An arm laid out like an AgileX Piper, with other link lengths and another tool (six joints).
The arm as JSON. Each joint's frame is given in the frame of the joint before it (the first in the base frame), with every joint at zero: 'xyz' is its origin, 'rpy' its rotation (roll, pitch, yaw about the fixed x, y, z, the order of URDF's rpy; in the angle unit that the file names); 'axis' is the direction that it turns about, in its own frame. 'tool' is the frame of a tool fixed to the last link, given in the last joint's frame.
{
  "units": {
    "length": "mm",
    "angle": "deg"
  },
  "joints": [
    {
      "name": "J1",
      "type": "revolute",
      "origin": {
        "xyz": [
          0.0,
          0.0,
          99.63
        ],
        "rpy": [
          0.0,
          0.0,
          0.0
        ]
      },
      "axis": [
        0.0,
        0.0,
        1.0
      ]
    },
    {
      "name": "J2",
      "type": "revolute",
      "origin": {
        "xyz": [
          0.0,
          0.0,
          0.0
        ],
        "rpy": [
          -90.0,
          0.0,
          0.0
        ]
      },
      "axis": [
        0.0,
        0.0,
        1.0
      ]
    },
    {
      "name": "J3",
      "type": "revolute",
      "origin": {
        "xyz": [
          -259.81,
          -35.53,
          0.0
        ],
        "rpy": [
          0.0,
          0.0,
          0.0
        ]
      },
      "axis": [
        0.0,
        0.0,
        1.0
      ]
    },
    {
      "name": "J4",
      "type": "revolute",
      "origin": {
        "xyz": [
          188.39,
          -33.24,
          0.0
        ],
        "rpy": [
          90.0,
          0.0,
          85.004
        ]
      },
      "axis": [
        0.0,
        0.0,
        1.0
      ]
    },
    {
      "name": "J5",
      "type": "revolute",
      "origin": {
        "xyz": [
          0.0,
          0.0,
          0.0
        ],
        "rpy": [
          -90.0,
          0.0,
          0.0
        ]
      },
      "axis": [
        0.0,
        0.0,
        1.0
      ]
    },
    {
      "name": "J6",
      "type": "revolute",
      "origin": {
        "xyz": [
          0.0,
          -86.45,
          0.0
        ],
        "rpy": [
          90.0,
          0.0,
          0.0
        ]
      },
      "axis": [
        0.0,
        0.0,
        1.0
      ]
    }
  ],
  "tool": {
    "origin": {
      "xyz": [
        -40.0,
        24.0,
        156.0
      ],
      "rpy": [
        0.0,
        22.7,
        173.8
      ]
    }
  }
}
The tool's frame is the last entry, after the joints.
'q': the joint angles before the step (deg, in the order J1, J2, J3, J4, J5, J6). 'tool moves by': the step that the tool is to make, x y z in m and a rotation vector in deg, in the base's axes. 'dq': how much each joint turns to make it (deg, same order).
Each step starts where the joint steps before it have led.
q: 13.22, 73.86, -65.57, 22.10, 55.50, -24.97
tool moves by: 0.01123, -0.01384, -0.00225, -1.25, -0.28, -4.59
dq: 0.00, 0.00, 0.01, -4.11, -1.59, 5.36
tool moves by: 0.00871, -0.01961, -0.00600, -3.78, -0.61, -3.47
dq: -0.01, 0.01, -0.01, -6.29, -0.68, 4.50
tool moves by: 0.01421, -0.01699, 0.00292, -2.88, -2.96, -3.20
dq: 0.00, 0.00, 0.00, -5.65, -2.72, 3.83
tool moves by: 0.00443, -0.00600, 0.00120, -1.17, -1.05, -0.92
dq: 0.01, -0.01, 0.00, -2.11, -0.84, 1.22
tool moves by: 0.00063, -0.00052, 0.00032, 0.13, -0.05, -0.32
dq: -0.01, 0.01, 0.00, -0.12, -0.10, 0.39
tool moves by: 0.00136, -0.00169, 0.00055, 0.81, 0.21, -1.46
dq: 0.01, -0.01, 0.00, -0.29, -0.06, 1.87
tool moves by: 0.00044, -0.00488, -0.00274, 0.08, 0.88, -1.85
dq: -0.01, 0.13, 0.00, -1.18, 0.61, 2.43
